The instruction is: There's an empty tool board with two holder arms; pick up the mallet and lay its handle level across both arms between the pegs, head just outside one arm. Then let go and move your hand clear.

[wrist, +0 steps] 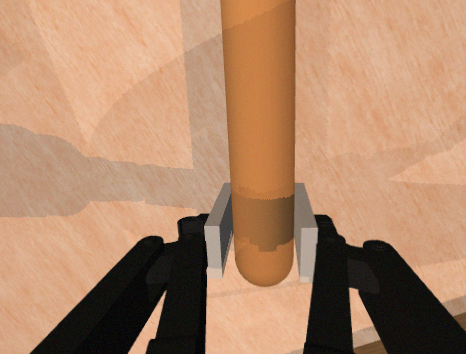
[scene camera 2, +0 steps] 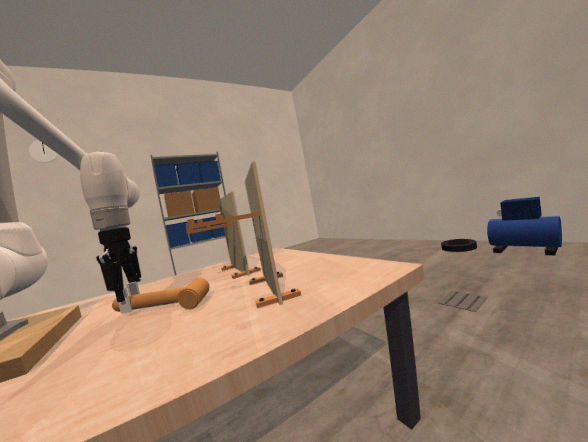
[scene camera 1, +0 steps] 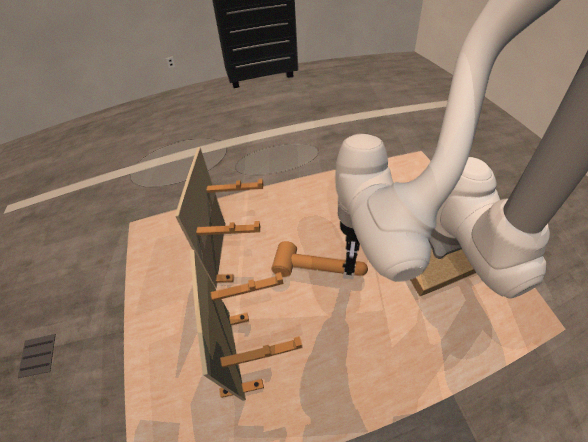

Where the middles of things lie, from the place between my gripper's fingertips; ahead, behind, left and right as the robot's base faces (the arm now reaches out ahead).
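You'd find the wooden mallet [scene camera 1: 286, 258] 50 mm to the right of my hand and 80 mm ahead of it, and it's 20 mm above it too.
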